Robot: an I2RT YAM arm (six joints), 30 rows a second.
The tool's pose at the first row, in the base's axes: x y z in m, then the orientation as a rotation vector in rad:
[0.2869 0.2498 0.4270 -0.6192 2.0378 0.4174]
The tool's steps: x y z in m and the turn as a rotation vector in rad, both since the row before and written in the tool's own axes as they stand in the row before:
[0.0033 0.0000 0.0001 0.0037 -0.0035 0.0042]
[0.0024 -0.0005 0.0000 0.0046 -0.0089 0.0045]
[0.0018 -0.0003 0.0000 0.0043 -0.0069 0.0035]
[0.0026 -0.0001 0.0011 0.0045 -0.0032 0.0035]
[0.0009 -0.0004 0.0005 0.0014 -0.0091 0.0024]
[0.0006 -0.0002 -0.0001 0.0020 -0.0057 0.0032]
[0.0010 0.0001 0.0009 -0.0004 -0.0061 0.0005]
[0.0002 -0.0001 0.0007 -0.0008 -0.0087 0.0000]
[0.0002 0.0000 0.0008 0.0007 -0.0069 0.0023]
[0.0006 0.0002 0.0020 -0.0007 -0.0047 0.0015]
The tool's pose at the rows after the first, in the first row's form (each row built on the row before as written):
[0.2855 0.2490 0.4241 -0.6116 2.0364 0.4168]
[0.2847 0.2480 0.4220 -0.6015 2.0301 0.4167]
[0.2841 0.2473 0.4204 -0.5932 2.0253 0.4159]
[0.2838 0.2472 0.4176 -0.5860 2.0240 0.4140]
[0.2840 0.2469 0.4166 -0.5799 2.0163 0.4160]
[0.2838 0.2465 0.4161 -0.5737 2.0122 0.4171]
[0.2840 0.2468 0.4148 -0.5715 2.0065 0.4191]
[0.2845 0.2470 0.4143 -0.5693 1.9981 0.4217]
[0.2850 0.2474 0.4138 -0.5645 1.9924 0.4238]
[0.2861 0.2485 0.4124 -0.5620 1.9884 0.4264]

